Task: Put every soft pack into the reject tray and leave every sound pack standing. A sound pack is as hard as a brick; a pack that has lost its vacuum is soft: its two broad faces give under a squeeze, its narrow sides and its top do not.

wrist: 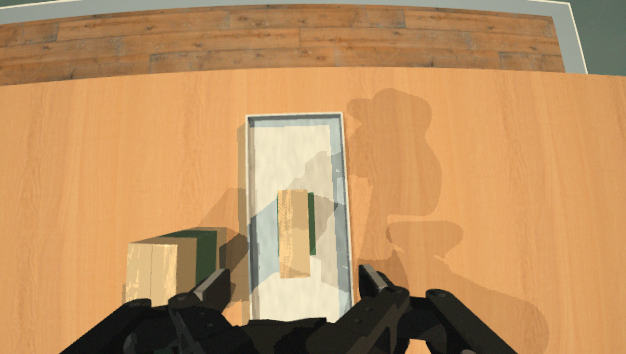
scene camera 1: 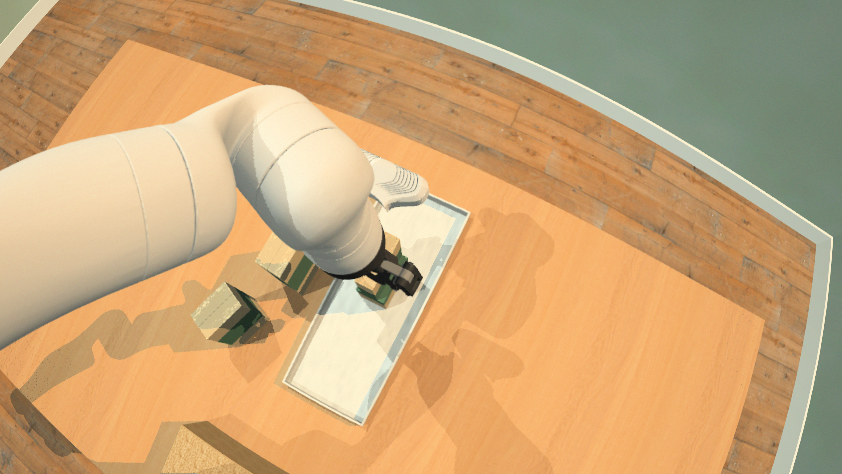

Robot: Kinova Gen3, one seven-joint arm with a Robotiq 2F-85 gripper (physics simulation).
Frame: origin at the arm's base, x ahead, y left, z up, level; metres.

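Seen in the pictures: gripper, fingertip midpoint: (wrist: 294, 281).
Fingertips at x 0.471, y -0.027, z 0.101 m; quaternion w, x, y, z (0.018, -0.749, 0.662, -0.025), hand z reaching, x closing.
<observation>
Pixels of each thing's top centre, then the offset from my fingertips to it. Level surfaces: height alone.
- tan-and-green pack, top centre: (wrist: 293, 233) (scene camera 1: 377, 259) dz -0.056, dx +0.023, dy +0.005 m
- second pack, top centre: (wrist: 163, 288) (scene camera 1: 287, 250) dz -0.059, dx -0.040, dy +0.121 m
- third pack, top centre: (scene camera 1: 219, 316) dz -0.059, dx -0.184, dy +0.150 m
- table, surface height: dz -0.199 m
A tan-and-green pack (scene camera 1: 372, 287) (wrist: 294, 232) rests in the white reject tray (scene camera 1: 322, 403) (wrist: 295, 114) and looks upright, its narrow tan top facing up. My gripper (scene camera 1: 406, 281) (wrist: 294, 281) is open and empty above it; in the wrist view the fingers are wide apart, with space on both sides of the pack. In the scene view the arm hides part of this pack. A second pack (scene camera 1: 288, 264) (wrist: 152, 270) stands on the table just left of the tray, partly behind the arm in the scene view. A third pack (scene camera 1: 232, 315) stands farther left.
The low tray walls surround the pack in the tray. The arm (scene camera 1: 294, 176) reaches over the table (scene camera 1: 589, 329) from the left and hangs over part of the second pack. A tan block (scene camera 1: 200, 450) is cut off by the bottom edge of the scene view.
</observation>
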